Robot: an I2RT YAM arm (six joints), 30 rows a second.
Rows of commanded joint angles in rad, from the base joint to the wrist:
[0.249, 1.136, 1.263, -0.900, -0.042, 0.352]
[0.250, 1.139, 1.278, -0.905, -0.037, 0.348]
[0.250, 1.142, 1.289, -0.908, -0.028, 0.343]
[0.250, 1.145, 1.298, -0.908, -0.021, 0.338]
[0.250, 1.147, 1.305, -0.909, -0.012, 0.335]
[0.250, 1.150, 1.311, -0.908, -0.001, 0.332]
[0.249, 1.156, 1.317, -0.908, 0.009, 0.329]
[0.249, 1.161, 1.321, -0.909, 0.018, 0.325]
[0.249, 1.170, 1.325, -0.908, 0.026, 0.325]
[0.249, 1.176, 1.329, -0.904, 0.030, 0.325]
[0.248, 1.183, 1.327, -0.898, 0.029, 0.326]
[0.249, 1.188, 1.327, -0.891, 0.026, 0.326]
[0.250, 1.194, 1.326, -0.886, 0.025, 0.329]
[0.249, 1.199, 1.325, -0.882, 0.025, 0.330]
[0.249, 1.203, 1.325, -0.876, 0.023, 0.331]
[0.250, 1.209, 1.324, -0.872, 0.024, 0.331]
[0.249, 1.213, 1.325, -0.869, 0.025, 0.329]
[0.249, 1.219, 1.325, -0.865, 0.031, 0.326]
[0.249, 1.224, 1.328, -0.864, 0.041, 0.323]
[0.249, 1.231, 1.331, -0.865, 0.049, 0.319]
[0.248, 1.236, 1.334, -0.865, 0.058, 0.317]
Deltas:
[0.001, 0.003, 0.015, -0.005, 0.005, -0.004]
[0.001, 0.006, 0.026, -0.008, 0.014, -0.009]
[0.001, 0.009, 0.035, -0.008, 0.021, -0.014]
[0.001, 0.011, 0.042, -0.009, 0.030, -0.017]
[0.001, 0.014, 0.048, -0.008, 0.041, -0.020]
[0.000, 0.020, 0.054, -0.008, 0.051, -0.023]
[0.000, 0.025, 0.058, -0.009, 0.060, -0.027]
[0.000, 0.034, 0.062, -0.008, 0.068, -0.027]
[0.000, 0.040, 0.066, -0.004, 0.072, -0.027]
[-0.001, 0.047, 0.064, 0.002, 0.071, -0.026]
[0.000, 0.052, 0.064, 0.009, 0.068, -0.026]
[0.001, 0.058, 0.063, 0.014, 0.067, -0.023]
[0.000, 0.063, 0.062, 0.018, 0.067, -0.022]
[0.000, 0.067, 0.062, 0.024, 0.065, -0.021]
[0.001, 0.073, 0.061, 0.028, 0.066, -0.021]
[0.000, 0.077, 0.062, 0.031, 0.067, -0.023]
[0.000, 0.083, 0.062, 0.035, 0.073, -0.026]
[0.000, 0.088, 0.065, 0.036, 0.083, -0.029]
[0.000, 0.095, 0.068, 0.035, 0.091, -0.033]
[-0.001, 0.100, 0.071, 0.035, 0.100, -0.035]

